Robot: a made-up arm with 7 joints. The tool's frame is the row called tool.
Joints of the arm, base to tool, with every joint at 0 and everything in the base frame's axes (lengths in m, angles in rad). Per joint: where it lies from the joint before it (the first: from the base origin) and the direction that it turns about. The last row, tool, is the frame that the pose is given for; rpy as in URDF.
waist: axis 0 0.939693 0.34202 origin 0.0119 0.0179 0.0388
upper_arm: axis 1 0 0 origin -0.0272 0.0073 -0.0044
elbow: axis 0 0 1 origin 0.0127 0.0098 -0.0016
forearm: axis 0 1 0 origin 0.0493 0.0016 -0.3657
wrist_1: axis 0 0 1 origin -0.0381 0.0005 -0.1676
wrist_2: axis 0 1 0 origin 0.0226 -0.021 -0.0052
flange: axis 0 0 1 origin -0.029 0.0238 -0.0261
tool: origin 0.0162 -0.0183 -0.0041 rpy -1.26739 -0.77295 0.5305
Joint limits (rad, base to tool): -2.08..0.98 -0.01..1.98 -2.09..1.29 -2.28..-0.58 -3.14..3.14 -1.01..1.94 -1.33..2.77
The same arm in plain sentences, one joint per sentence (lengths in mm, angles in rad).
The arm has seven revolute joints in a row. What follows holds with every joint at zero, and every direction is one of the base frame's. The first joint is mounted 11.9 mm along +x and 17.9 mm along +y and 38.8 mm along +z from the base frame's origin and turns about the direction (0, 0.9397, 0.342), from -2.08 to 0.98 rad. The second joint is mounted 27.2 mm along -x and 7.3 mm along +y and 4.4 mm along -z from the first joint and turns about +x, from -0.01 to 1.98 rad. The third joint is mounted 12.7 mm along +x and 9.8 mm along +y and 1.6 mm along -z from the second joint and turns about +z, from -2.09 to 1.29 rad. The fourth joint is mounted 49.3 mm along +x and 1.6 mm along +y and 365.7 mm along -z from the third joint and turns about +y, from -2.28 to -0.58 rad. The fifth joint is mounted 38.1 mm along -x and 0.5 mm along +y and 167.6 mm along -z from the fourth joint and turns about +z, from -3.14 to 3.14 rad. The sixth joint is mounted 22.6 mm along +x and 21 mm along -y and 5.2 mm along -z from the fifth joint and turns about +y, from -1.01 to 1.94 rad. The seventh joint is mounted 29 mm along -x and 23.8 mm along +y and 26.1 mm along -z from the sixth joint and turns about +z, from -1.33 to 2.77 rad. The tool frame, which is the frame that the pose is given for, is mounted 16.2 mm along +x and 18.3 mm along -y and 4.1 mm along -z from the seventh joint; its axes are the base frame's turned by roll -1.2674, pitch -0.773 and yaw 0.5305 rad (as in URDF: about the fixed x, then y, then z).
